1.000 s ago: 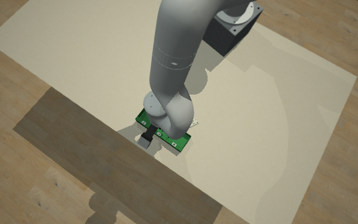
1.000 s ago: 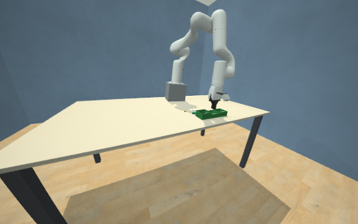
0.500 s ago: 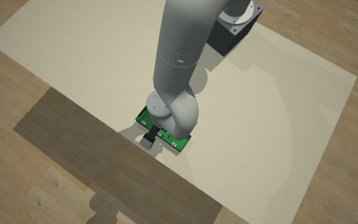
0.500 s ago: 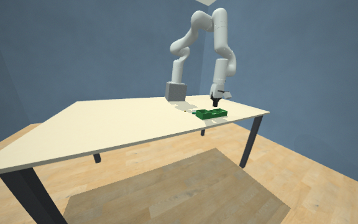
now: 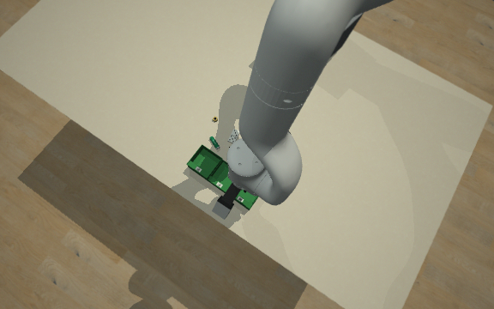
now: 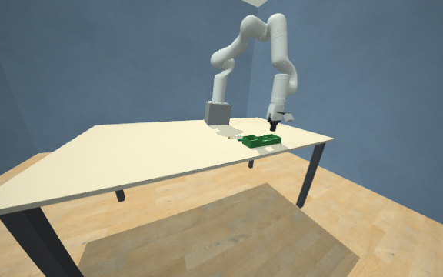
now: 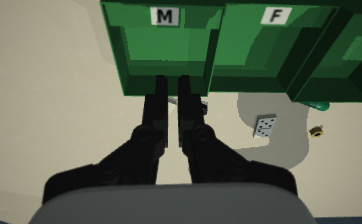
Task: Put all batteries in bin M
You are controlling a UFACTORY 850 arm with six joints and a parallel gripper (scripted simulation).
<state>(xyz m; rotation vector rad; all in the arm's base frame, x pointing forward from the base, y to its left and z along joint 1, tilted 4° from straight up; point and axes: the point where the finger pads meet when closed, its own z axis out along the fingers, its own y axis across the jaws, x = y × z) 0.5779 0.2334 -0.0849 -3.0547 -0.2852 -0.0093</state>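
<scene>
Right now my hand is 40 mm past the green AA battery, 190 mm to the left of it and 90 mm above it. From my hand the other things lie so: row of green bins 20 mm ahead, 80 mm to the right, 70 mm below; white die 110 mm behind, 90 mm below; small black piece 90 mm behind, 60 mm to the right, 90 mm below.
</scene>
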